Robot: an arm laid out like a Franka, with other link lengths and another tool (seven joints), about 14 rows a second.
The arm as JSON. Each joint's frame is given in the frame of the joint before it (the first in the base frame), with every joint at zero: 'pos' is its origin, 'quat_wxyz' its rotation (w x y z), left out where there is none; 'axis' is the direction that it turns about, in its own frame. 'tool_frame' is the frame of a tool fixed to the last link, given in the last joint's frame.
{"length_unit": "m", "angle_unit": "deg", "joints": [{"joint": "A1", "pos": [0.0, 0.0, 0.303], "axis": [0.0, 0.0, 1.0]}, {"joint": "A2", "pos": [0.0, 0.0, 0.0], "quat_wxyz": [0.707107, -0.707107, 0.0, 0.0], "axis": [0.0, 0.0, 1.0]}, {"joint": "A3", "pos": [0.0, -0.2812, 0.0], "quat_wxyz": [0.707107, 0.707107, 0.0, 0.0], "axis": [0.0, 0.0, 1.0]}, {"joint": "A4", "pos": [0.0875, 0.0, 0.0], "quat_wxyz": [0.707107, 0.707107, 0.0, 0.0], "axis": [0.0, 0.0, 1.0]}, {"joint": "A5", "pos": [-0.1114, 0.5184, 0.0], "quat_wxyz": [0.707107, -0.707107, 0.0, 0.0], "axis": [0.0, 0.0, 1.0]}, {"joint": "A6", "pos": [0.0, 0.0, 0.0], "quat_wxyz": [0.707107, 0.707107, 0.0, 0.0], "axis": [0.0, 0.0, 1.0]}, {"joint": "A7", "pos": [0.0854, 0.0, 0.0], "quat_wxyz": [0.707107, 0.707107, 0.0, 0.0], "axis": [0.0, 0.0, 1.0]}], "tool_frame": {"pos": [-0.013, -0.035, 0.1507], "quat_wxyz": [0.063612, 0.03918, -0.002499, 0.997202]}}
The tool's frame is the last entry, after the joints.
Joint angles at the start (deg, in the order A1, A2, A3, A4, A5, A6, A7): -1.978, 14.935, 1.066, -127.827, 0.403, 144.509, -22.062
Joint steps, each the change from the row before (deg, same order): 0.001, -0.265, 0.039, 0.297, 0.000, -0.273, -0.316; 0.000, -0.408, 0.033, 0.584, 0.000, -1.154, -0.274; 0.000, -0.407, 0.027, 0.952, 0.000, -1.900, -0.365; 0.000, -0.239, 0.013, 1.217, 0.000, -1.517, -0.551; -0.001, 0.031, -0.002, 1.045, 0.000, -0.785, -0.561; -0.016, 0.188, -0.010, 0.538, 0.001, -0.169, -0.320; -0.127, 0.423, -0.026, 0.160, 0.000, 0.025, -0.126; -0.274, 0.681, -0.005, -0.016, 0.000, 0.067, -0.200
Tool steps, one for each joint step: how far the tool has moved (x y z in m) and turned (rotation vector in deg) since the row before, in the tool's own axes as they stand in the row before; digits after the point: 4 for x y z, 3 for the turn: -0.0031, -0.0011, -0.0047, 0.105, -0.256, -0.367; -0.0041, -0.0016, -0.0076, -0.111, 0.137, -0.304; -0.0050, -0.0022, -0.0098, -0.308, 0.465, -0.376; -0.0068, -0.0035, -0.0107, -0.081, 0.049, -0.567; -0.0057, -0.0033, -0.0072, 0.069, -0.199, -0.570; -0.0026, -0.0020, -0.0021, 0.069, -0.156, -0.301; 0.0014, -0.0014, 0.0033, -0.119, 0.203, 0.039; 0.0045, -0.0014, 0.0074, -0.327, 0.531, 0.112
